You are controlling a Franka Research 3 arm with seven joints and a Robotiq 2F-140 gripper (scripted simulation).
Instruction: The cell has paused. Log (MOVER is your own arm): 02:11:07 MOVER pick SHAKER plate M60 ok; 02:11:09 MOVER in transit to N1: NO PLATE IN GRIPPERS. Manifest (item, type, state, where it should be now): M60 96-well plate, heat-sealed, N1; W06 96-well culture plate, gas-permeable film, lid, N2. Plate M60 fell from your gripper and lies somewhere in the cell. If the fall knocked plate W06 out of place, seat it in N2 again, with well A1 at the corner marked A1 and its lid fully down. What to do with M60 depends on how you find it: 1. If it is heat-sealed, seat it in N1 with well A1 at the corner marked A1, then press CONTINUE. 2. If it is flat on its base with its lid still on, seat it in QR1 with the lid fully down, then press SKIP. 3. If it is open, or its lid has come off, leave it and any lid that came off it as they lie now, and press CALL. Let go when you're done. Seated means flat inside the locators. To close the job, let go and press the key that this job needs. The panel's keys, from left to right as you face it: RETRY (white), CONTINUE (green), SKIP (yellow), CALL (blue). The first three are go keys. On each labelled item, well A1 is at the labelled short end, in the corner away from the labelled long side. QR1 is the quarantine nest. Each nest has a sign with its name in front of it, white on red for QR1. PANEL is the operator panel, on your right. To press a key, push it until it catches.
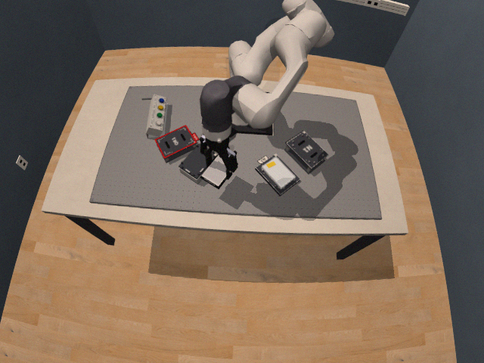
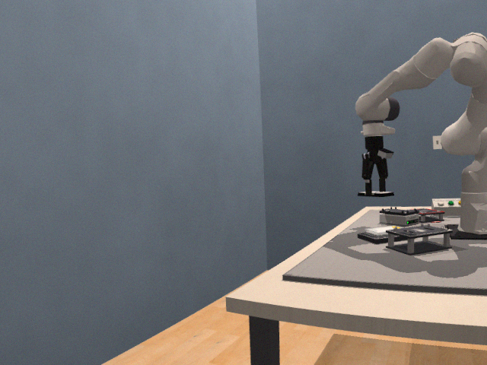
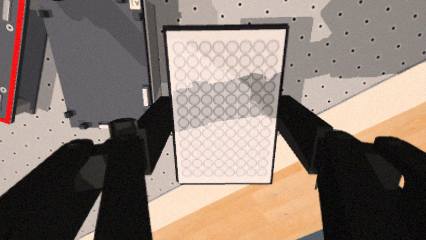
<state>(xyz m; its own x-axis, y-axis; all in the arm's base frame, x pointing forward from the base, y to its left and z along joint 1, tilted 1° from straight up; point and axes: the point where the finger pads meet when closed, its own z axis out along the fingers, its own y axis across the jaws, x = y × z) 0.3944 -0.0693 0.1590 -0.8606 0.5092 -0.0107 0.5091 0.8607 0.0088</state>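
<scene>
The A1 mark lies 370 mm to the left of my hand, 280 mm behind it and 100 mm below it. From my hand the other things lie so: plate W06: 240 mm to the left, 130 mm below, 70 mm behind; then shaker block: 110 mm to the right, 100 mm below, 60 mm behind; then plate M60: 20 mm below.
</scene>
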